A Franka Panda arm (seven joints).
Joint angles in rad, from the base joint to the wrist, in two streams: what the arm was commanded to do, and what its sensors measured. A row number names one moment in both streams.
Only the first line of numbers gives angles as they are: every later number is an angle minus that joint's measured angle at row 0.
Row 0, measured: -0.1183, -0.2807, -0.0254, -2.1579, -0.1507, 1.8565, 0.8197
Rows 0 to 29, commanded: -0.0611, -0.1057, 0.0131, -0.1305, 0.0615, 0.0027, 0.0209; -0.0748, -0.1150, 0.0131, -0.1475, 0.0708, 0.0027, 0.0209; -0.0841, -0.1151, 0.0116, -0.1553, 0.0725, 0.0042, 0.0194; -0.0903, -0.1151, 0.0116, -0.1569, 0.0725, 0.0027, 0.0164; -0.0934, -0.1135, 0.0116, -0.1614, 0.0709, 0.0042, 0.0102; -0.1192, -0.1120, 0.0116, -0.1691, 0.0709, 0.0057, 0.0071; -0.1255, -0.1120, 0.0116, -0.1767, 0.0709, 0.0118, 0.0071; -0.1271, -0.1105, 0.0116, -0.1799, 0.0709, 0.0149, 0.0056; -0.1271, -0.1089, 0.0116, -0.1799, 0.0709, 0.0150, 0.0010; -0.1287, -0.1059, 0.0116, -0.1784, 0.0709, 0.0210, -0.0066; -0.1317, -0.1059, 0.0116, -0.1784, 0.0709, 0.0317, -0.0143; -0.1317, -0.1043, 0.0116, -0.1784, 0.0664, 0.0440, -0.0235; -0.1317, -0.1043, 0.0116, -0.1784, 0.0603, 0.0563, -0.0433; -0.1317, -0.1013, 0.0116, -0.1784, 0.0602, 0.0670, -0.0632; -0.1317, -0.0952, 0.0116, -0.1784, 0.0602, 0.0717, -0.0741; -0.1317, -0.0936, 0.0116, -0.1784, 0.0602, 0.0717, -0.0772; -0.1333, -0.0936, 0.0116, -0.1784, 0.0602, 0.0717, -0.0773; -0.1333, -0.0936, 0.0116, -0.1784, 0.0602, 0.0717, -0.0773; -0.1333, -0.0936, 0.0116, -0.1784, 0.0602, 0.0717, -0.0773; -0.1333, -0.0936, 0.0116, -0.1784, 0.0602, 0.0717, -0.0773; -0.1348, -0.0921, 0.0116, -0.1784, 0.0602, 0.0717, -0.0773; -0.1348, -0.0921, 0.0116, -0.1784, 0.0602, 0.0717, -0.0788; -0.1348, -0.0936, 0.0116, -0.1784, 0.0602, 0.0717, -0.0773; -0.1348, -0.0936, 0.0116, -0.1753, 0.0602, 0.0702, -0.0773; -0.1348, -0.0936, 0.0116, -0.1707, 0.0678, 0.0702, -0.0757; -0.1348, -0.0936, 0.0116, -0.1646, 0.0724, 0.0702, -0.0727; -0.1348, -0.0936, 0.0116, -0.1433, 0.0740, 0.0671, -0.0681; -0.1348, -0.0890, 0.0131, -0.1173, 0.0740, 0.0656, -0.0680; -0.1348, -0.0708, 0.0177, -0.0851, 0.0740, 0.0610, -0.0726; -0.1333, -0.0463, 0.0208, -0.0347, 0.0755, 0.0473, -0.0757
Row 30, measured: -0.1184, -0.0881, -0.0016, -0.1397, 0.0562, 0.0653, -0.0564
